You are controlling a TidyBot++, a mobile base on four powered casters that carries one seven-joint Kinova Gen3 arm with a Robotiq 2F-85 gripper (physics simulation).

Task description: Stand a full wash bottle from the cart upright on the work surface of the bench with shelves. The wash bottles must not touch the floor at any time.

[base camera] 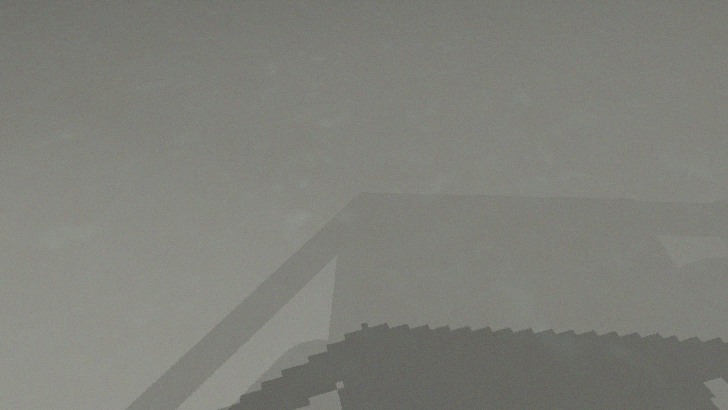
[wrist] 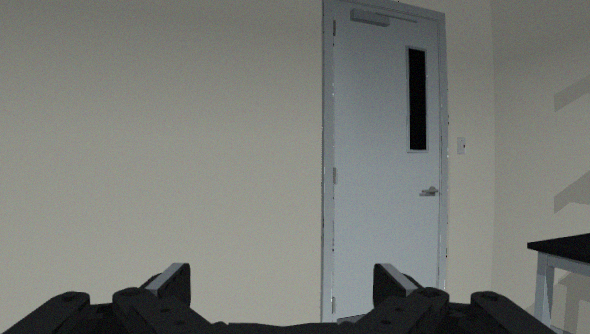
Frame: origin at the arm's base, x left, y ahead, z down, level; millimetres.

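Seen in the pictures: gripper, between the fingertips: (wrist: 282,284).
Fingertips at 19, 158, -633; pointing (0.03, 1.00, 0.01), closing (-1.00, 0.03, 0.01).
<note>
A point is followed by its place in that frame, as x, y, z.
My gripper (wrist: 282,284) {19, 158, -633} is open in the wrist view, its two fingers wide apart with nothing between them, facing a wall and a door. The corner of a bench (wrist: 562,246) {-1073, 1213, -365} with a black top and a pale frame shows at the right edge of the wrist view; any shelves on it are outside the view. No wash bottle and no cart show in either view.
A grey door (wrist: 372,165) {-459, 1948, -686} with a narrow dark window stands right of centre in the wrist view, with a wall switch (wrist: 461,145) {-1140, 2191, -825} beside it. A beige wall (wrist: 160,150) {653, 1596, -756} fills the left. The base camera shows grey floor (base camera: 203,127) {248, 637, 397} with shadows.
</note>
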